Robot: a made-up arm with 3 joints. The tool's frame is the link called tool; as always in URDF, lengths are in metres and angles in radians.
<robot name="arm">
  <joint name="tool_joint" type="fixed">
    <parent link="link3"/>
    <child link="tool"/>
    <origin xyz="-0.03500 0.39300 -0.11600" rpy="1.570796 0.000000 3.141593"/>
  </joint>
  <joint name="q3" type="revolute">
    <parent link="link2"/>
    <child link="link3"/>
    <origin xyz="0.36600 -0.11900 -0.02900" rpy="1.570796 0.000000 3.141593"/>
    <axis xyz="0 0 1"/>
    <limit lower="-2.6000" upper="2.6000" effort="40" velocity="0.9"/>
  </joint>
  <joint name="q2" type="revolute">
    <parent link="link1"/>
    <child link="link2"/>
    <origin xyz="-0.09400 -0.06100 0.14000" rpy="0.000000 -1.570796 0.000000"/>
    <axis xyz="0 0 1"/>
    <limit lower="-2.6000" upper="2.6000" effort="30" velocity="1.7"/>
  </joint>
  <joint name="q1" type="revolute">
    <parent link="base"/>
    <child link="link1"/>
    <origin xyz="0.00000 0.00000 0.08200" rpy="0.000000 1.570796 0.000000"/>
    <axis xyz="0 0 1"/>
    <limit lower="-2.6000" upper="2.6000" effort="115" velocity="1.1"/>
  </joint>
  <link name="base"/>
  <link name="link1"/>
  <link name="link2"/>
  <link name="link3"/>
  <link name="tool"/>
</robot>
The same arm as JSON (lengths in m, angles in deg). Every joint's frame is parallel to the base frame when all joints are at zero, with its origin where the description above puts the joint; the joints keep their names.
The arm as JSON. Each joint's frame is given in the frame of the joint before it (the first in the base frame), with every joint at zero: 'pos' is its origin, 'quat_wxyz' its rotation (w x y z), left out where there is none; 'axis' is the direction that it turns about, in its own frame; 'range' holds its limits. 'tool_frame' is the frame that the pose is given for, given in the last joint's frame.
{"length_unit": "m", "angle_unit": "deg", "joints": [
  {"joint": "q1", "pos": [0.0, 0.0, 0.082], "axis": [1.0, 0.0, 0.0], "range": [-148.97, 148.97]},
  {"joint": "q2", "pos": [0.14, -0.061, 0.094], "axis": [0.0, 0.0, 1.0], "range": [-148.97, 148.97]},
  {"joint": "q3", "pos": [0.366, -0.119, -0.029], "axis": [0.0, 1.0, 0.0], "range": [-148.97, 148.97]}
], "tool_frame": {"pos": [0.035, -0.116, 0.393], "quat_wxyz": [1.0, 0.0, 0.0, 0.0]}}

